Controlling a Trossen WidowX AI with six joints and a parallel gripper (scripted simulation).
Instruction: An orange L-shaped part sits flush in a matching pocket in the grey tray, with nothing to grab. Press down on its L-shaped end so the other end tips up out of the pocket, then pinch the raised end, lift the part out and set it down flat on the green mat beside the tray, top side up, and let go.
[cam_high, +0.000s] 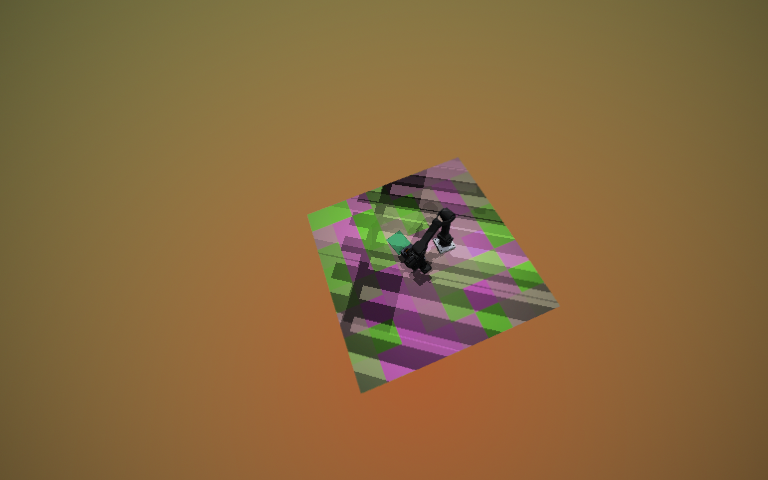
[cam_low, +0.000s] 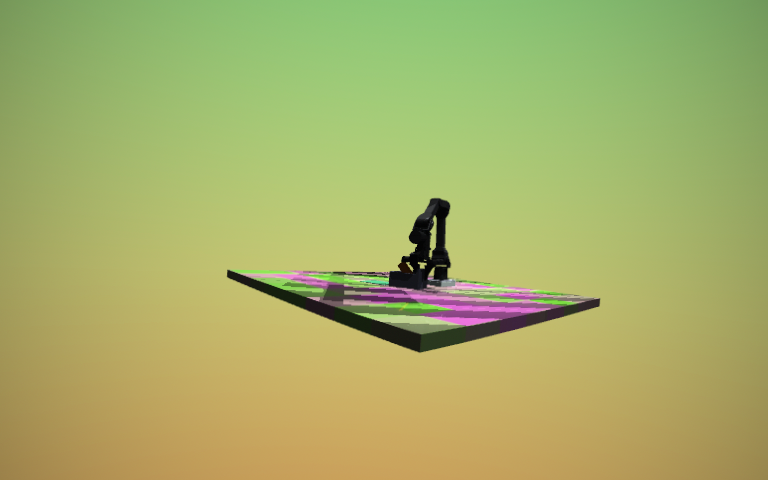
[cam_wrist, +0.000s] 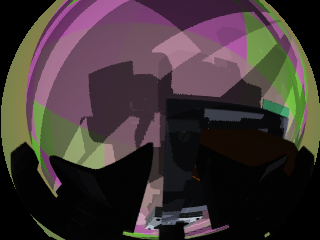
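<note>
Right now the orange L-shaped part is 50 mm to the right of my gripper tip, 20 mm ahead of it and 10 mm above it. Also, from my gripper tip: green mat (210 mm to the right, 90 mm ahead, 50 mm below).
</note>
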